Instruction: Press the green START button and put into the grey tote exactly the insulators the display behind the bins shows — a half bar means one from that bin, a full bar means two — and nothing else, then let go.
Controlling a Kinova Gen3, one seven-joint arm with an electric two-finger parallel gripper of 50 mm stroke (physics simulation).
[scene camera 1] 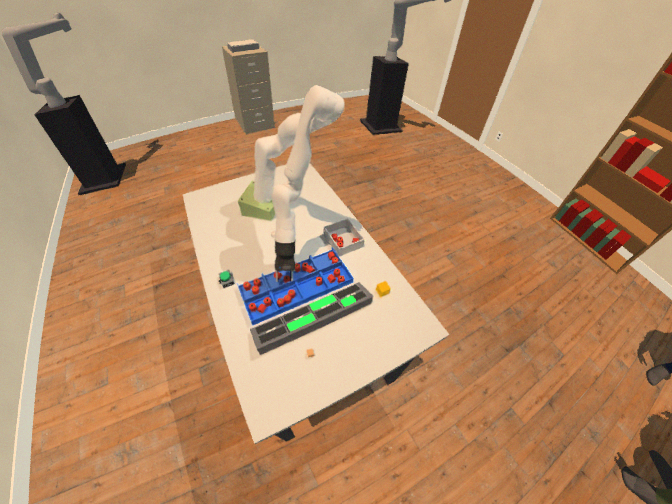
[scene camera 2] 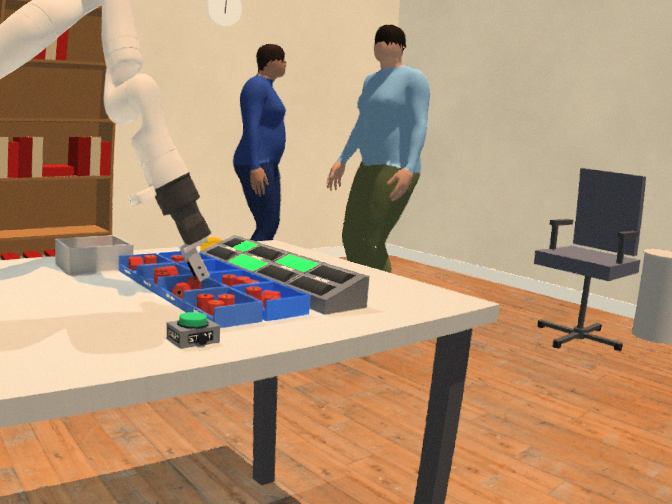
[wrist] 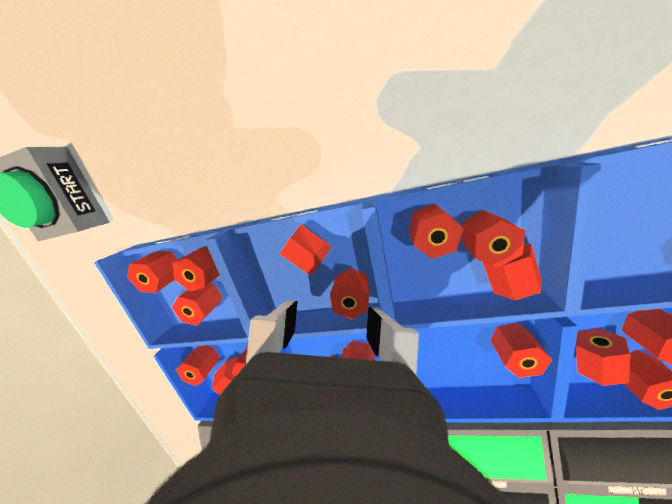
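My gripper (wrist: pixel 331 325) is open and low inside a compartment of the blue bin tray (scene camera 1: pixel 295 284), in the row away from the display, second from the START end. A red hexagonal insulator (wrist: pixel 349 292) lies just ahead of the fingertips, apart from both fingers; another (wrist: pixel 305 248) lies further on in the same compartment. The gripper also shows in the side view (scene camera 2: pixel 196 271). The green START button (scene camera 1: pixel 225 277) sits on the table to the tray's left. The grey tote (scene camera 1: pixel 343 235) holds several red insulators. The display (scene camera 1: pixel 312 317) shows green bars (scene camera 1: pixel 301 322), (scene camera 1: pixel 322 302) and a shorter one (scene camera 1: pixel 348 300).
A yellow cube (scene camera 1: pixel 383 288) sits right of the display and a small orange cube (scene camera 1: pixel 310 352) in front of it. The arm's green base (scene camera 1: pixel 257 203) is behind the tray. Two people (scene camera 2: pixel 379 146) stand beyond the table's far side.
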